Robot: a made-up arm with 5 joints.
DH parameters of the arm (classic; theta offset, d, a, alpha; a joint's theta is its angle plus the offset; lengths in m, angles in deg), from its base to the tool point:
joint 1: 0 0.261 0 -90
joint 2: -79.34 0 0.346 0
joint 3: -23.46 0 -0.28 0
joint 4: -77.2 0 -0.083 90
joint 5: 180 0.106 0 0
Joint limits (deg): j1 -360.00..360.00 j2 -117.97..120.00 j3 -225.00..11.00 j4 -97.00..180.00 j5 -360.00..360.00
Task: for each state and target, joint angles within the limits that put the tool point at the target. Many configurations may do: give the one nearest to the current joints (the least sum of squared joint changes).
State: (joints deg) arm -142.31 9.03 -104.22 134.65 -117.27
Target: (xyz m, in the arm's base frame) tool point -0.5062 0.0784 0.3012
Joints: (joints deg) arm -188.80 40.54 -108.24 120.21 -117.27
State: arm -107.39 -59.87 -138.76 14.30 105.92
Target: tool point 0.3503 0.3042 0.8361
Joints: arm -139.03 -64.15 -126.68 15.76 105.92
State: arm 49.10 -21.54 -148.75 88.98 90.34
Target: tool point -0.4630 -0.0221 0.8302
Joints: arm 2.73 -51.63 -167.01 69.16 90.34
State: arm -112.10 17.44 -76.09 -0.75 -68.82
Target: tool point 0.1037 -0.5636 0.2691
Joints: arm -79.57 33.87 -67.93 2.60 -68.82
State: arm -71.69 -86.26 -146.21 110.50 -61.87
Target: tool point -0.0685 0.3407 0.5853
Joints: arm -78.63 -91.01 -105.96 135.09 -61.87
